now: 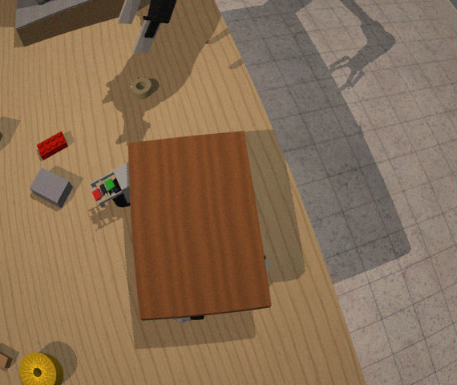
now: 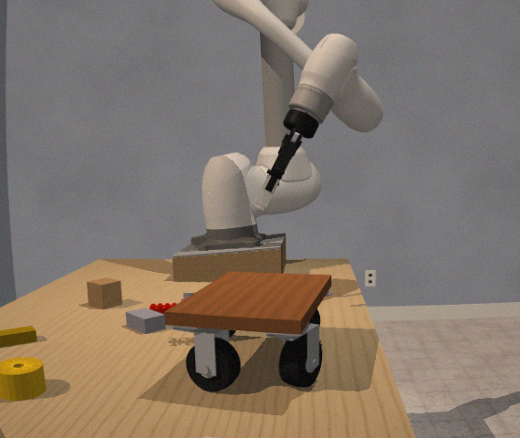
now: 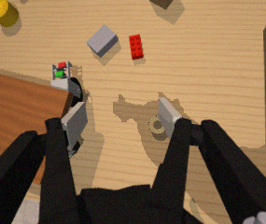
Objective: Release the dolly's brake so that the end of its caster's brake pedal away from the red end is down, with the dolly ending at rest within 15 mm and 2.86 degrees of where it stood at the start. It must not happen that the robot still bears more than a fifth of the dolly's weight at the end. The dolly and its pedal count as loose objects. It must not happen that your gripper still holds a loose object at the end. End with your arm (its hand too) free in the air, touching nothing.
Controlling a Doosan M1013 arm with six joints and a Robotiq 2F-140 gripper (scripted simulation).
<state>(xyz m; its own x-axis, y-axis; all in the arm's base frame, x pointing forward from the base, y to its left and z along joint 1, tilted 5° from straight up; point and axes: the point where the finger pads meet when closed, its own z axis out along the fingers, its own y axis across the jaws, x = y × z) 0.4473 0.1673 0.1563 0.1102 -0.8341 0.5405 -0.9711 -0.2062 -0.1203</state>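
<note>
Now: the brake pedal 210 mm ahead of my hand, 180 mm below it and 110 mm to the right of it. Round my hand: pale ring: 250 mm below, 40 mm behind, 10 mm to the right; then grey block: 240 mm below, 230 mm to the right, 140 mm ahead; then red toy brick: 240 mm below, 230 mm to the right, 40 mm ahead.
</note>
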